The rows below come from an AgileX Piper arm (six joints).
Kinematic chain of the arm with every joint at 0, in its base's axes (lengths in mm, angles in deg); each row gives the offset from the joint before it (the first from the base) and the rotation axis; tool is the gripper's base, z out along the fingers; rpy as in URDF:
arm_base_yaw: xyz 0 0 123 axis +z
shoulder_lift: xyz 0 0 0 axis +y
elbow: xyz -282.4 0 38.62 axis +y
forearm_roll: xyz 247.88 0 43.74 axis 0.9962 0 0.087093
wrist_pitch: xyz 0 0 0 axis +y
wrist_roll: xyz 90.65 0 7.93 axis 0.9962 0 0.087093
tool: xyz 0 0 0 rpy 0 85 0
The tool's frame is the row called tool.
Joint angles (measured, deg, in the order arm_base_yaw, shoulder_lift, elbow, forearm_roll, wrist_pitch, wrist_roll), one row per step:
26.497, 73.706, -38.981, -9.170, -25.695, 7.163
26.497, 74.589, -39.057, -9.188, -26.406, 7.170
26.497, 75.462, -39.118, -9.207, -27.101, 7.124
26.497, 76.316, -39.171, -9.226, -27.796, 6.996
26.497, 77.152, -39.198, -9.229, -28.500, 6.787
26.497, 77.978, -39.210, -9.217, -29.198, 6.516
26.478, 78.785, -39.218, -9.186, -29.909, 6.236
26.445, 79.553, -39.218, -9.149, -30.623, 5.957
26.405, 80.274, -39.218, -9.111, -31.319, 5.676
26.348, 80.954, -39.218, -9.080, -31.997, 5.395
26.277, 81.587, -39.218, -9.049, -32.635, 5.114
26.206, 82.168, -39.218, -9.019, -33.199, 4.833
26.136, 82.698, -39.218, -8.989, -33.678, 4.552
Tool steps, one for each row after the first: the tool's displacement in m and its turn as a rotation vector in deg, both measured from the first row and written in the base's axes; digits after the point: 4 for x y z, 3 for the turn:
0.0024, 0.0014, -0.0028, -0.004, 0.116, 0.107
0.0048, 0.0028, -0.0056, -0.063, 0.224, 0.215
0.0071, 0.0041, -0.0085, -0.186, 0.280, 0.330
0.0092, 0.0053, -0.0114, -0.364, 0.302, 0.443
0.0113, 0.0065, -0.0144, -0.588, 0.307, 0.552
0.0133, 0.0076, -0.0173, -0.790, 0.291, 0.633
0.0152, 0.0085, -0.0201, -0.971, 0.247, 0.696
0.0170, 0.0093, -0.0228, -1.141, 0.176, 0.747
0.0187, 0.0099, -0.0252, -1.307, 0.081, 0.782
0.0203, 0.0104, -0.0275, -1.472, -0.023, 0.795
0.0218, 0.0109, -0.0297, -1.653, -0.111, 0.800
0.0231, 0.0112, -0.0317, -1.855, -0.172, 0.794

